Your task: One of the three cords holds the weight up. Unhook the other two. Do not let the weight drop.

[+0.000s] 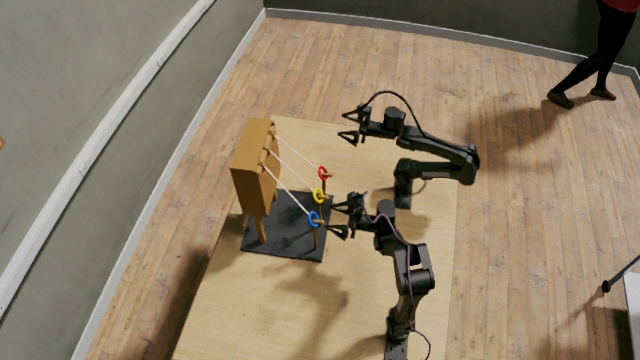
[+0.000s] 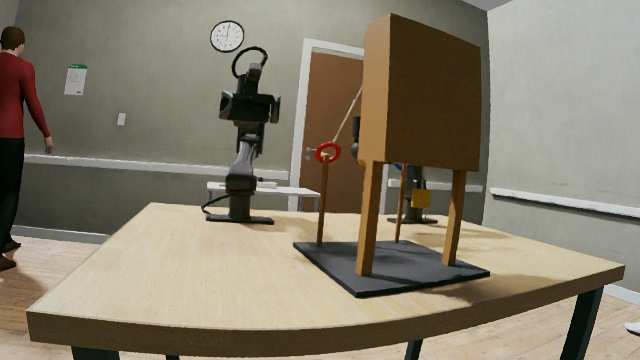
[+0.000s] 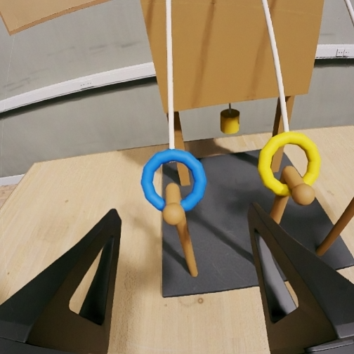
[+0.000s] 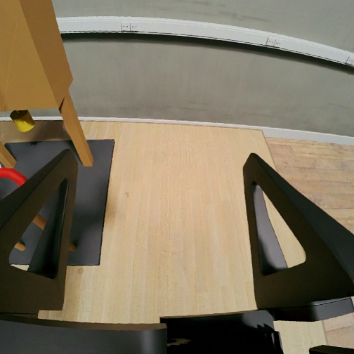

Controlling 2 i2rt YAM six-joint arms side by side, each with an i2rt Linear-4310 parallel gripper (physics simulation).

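Places are measured from the left arm's base along level axes (x down, y right, z back), in metres.
Pixels of known places: left gripper, fingertip midpoint: (image 1: 327,216); right gripper, fingertip midpoint: (image 1: 339,124) (image 2: 254,102); left arm's base, link origin: (image 1: 397,335) (image 2: 413,222); right arm's base, link origin: (image 1: 403,189) (image 2: 238,220).
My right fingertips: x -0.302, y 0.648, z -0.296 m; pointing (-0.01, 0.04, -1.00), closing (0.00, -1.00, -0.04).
Observation:
Ahead of a thing's pixels: the offset from my right fingertips to its middle. Level surfaces: height alone.
A blue ring {dx +0.095, dy -0.356, dz -0.036 m} (image 1: 310,218) (image 3: 148,181), a yellow ring {dx +0.095, dy -0.258, dz -0.037 m} (image 1: 315,195) (image 3: 264,164) and a red ring {dx +0.095, dy -0.160, dz -0.037 m} (image 1: 319,173) (image 2: 318,152) (image 4: 12,175) each hang on a wooden peg, with a white cord running up to the wooden box (image 1: 254,145) (image 2: 430,100) (image 3: 235,50). The yellow weight {dx +0.161, dy -0.259, dz -0.240 m} (image 2: 420,198) (image 3: 230,121) (image 4: 22,121) hangs below the box. My left gripper (image 1: 330,216) (image 3: 182,211) is open and empty, just in front of the blue ring's peg, which appears between its fingers. My right gripper (image 1: 341,124) (image 4: 162,157) is open and empty, above the table, away from the rings. Which cord bears the weight is hidden by the box.
The box stands on wooden legs on a dark base (image 1: 285,245) (image 2: 420,280) (image 4: 90,250) on the table {dx +0.302 m} (image 1: 250,300) (image 2: 200,290). The yellow ring's peg is close beside the left gripper's finger. A person (image 1: 615,40) (image 2: 20,100) is beyond the table.

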